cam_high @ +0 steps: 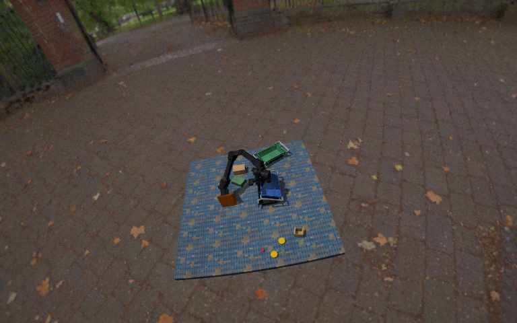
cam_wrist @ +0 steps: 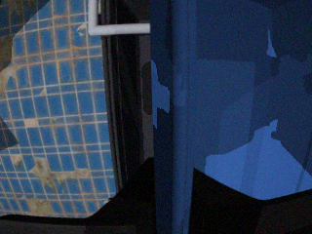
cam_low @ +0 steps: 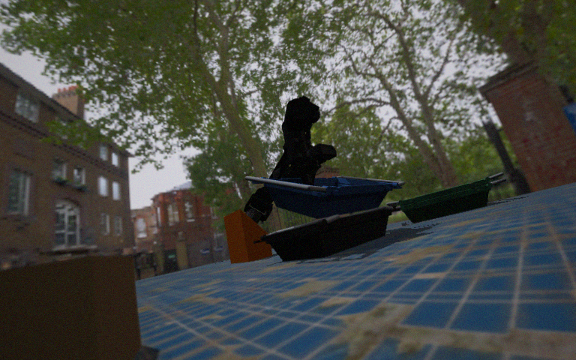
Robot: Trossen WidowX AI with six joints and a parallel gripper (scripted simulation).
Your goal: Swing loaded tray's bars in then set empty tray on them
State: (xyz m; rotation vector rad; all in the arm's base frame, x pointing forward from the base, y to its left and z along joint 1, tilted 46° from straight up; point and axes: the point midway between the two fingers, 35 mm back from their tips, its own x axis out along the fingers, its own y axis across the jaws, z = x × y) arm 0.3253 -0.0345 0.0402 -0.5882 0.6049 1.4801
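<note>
The blue tray is 7 cm ahead of my gripper tip. Also, from my gripper tip: tan block 34 cm to the left, 20 cm behind, 10 cm below; then small brown box 43 cm to the right, 23 cm ahead, 11 cm below; then green block 22 cm behind, 20 cm to the left, 11 cm below.
</note>
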